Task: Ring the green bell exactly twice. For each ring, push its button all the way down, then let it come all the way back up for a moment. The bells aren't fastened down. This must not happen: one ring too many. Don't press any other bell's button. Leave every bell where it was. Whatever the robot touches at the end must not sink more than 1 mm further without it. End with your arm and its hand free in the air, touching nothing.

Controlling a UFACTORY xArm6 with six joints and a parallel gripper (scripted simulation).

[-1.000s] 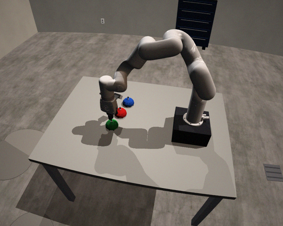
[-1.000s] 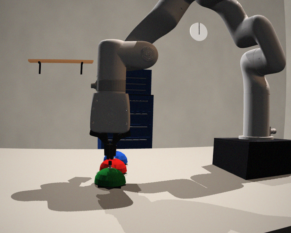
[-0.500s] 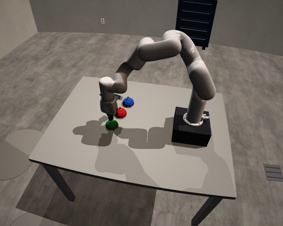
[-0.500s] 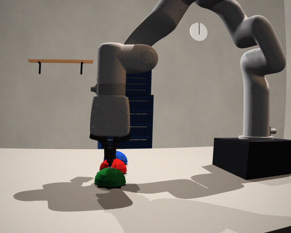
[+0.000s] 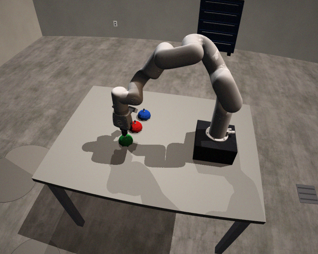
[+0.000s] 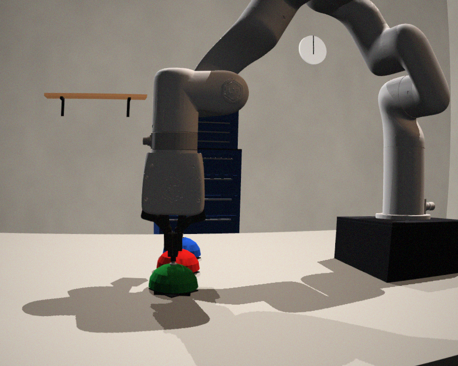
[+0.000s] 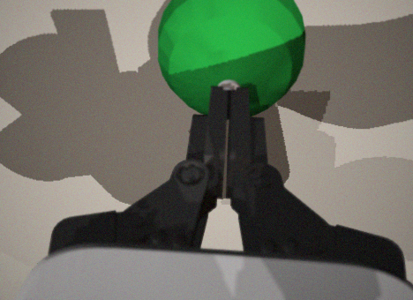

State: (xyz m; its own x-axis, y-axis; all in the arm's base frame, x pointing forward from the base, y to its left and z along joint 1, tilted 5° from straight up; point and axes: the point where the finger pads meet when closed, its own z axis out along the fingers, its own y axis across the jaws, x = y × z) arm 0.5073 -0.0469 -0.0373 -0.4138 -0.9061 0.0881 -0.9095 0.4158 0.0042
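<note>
The green bell is 4 cm below my hand. The rest, counted from my hand: blue bell 10 cm behind, 22 cm to the right, 4 cm below; red bell 5 cm behind, 11 cm to the right, 4 cm below.
</note>
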